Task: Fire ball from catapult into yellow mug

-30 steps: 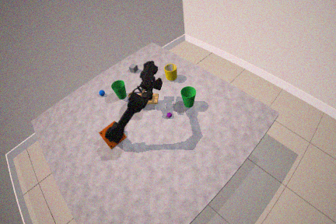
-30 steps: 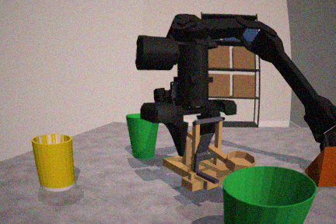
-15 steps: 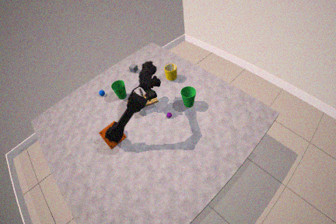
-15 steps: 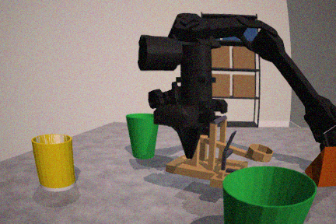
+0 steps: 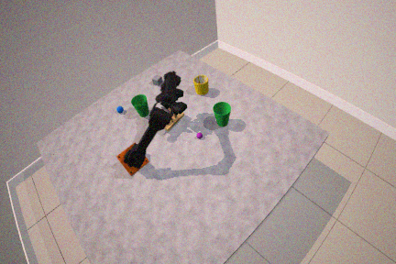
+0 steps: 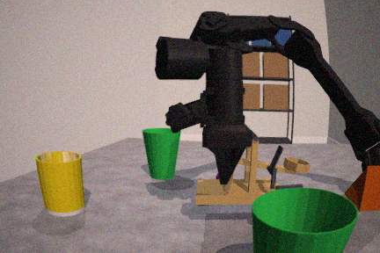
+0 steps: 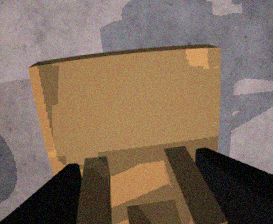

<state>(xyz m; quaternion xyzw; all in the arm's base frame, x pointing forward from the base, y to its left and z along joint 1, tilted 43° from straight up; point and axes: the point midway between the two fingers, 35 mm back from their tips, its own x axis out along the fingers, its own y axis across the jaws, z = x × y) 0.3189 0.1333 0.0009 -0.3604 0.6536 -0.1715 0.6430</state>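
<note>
Now: the catapult upright frame 4 cm behind my gripper tip, 1 cm to the right of it and 5 cm above it. The rest, counted from my gripper tip: wooden catapult (7 cm behind, 2 cm above); then purple ball (4 cm ahead, 18 cm to the right, 6 cm below); then yellow mug (27 cm ahead, 10 cm to the left, 5 cm below).
</note>
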